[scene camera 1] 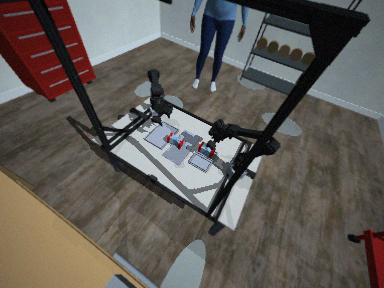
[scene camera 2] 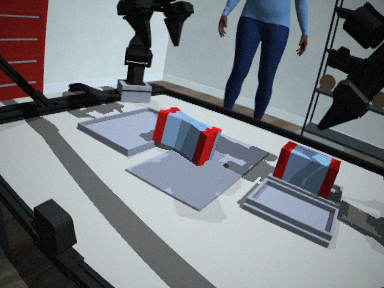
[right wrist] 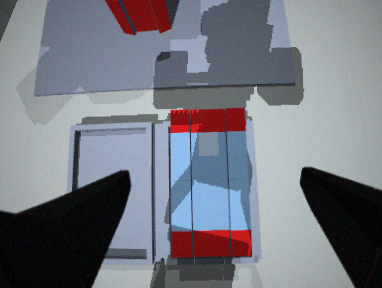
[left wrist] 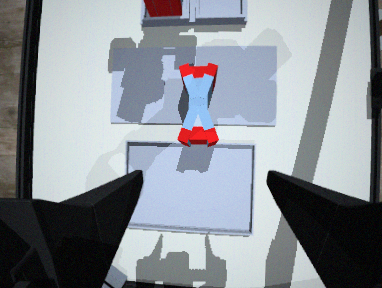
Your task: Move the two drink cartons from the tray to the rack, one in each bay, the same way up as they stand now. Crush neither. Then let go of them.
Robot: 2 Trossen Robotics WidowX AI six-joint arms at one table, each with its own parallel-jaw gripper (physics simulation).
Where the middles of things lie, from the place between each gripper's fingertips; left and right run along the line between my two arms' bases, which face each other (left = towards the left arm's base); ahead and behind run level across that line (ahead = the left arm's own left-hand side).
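Labels:
With the grey tray (scene camera 2: 129, 133), my left hand is 20 mm short of it, 70 mm to the right of it and 210 mm above it, and going by their middles, the tray is the nearest to my left hand of the things named here. The flat grey mat (scene camera 2: 173, 173) is 60 mm ahead of my left hand, 140 mm to the right and 210 mm below.
My right hand is 140 mm above the flat grey mat, 180 mm to the right of it and 90 mm past it, and of the things named here that mat is the nearest to my right hand, going by their middles. The grey tray, from my right hand, is 380 mm to the left, 140 mm behind and 140 mm below.

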